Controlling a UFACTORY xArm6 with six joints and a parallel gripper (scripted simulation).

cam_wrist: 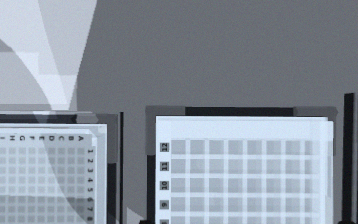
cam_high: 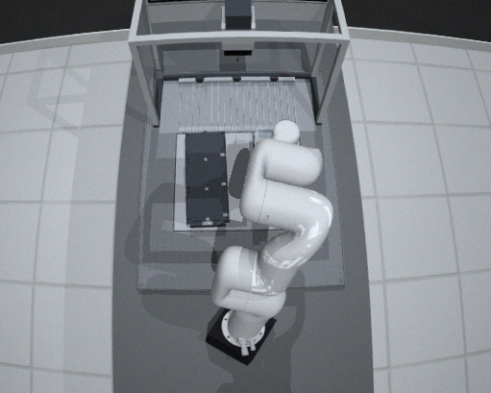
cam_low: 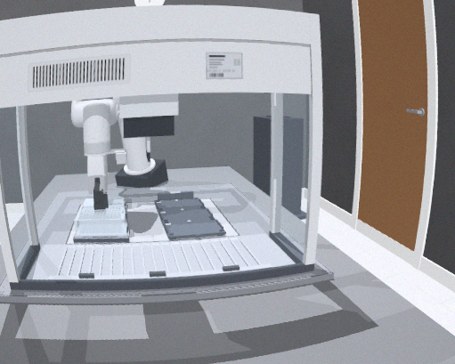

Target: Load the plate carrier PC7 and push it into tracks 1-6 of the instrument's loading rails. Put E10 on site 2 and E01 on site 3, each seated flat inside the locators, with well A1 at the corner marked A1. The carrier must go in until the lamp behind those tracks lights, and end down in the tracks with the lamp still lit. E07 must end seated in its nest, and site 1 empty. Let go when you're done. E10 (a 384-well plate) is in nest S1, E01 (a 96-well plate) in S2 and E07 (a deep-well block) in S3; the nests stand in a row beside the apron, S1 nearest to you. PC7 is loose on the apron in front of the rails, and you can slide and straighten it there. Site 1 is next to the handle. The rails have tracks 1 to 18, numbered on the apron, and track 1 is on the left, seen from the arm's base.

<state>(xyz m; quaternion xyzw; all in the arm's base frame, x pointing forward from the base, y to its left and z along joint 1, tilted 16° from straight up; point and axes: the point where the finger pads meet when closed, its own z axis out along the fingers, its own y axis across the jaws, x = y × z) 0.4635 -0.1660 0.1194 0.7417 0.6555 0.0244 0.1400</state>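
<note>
The dark nest S2 lies 3 cm below my hand. From my hand the other things lie so: dark plate carrier PC7: 3 cm ahead, 23 cm to the left, 2 cm below; deep-well block E07: 11 cm ahead, 1 cm to the right; nest S1: 11 cm behind, 1 cm to the left, 3 cm below.
</note>
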